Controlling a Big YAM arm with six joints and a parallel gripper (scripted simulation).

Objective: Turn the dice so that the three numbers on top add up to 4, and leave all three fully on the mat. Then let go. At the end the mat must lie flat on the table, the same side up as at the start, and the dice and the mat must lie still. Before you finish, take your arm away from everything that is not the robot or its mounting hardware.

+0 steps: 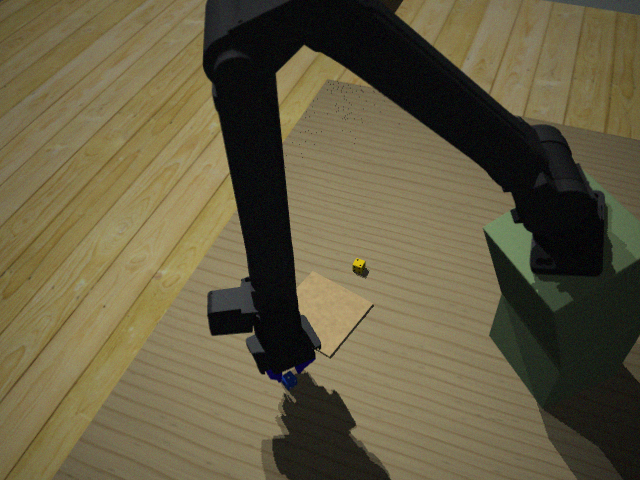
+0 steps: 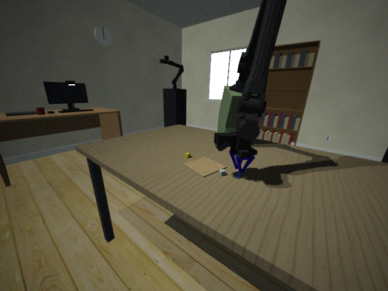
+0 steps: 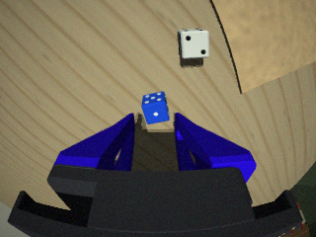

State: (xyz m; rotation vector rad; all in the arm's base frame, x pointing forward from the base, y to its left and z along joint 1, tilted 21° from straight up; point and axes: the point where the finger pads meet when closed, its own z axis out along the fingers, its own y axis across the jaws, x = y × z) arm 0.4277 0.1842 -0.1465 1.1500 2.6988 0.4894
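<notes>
Right now the blue die is 3 cm below my hand. The rest, counted from my hand: tan mat (16 cm to the right, 3 cm below); then yellow die (28 cm to the right, 4 cm behind, 3 cm below); then white die (6 cm to the right, 3 cm below, 2 cm ahead).
</notes>
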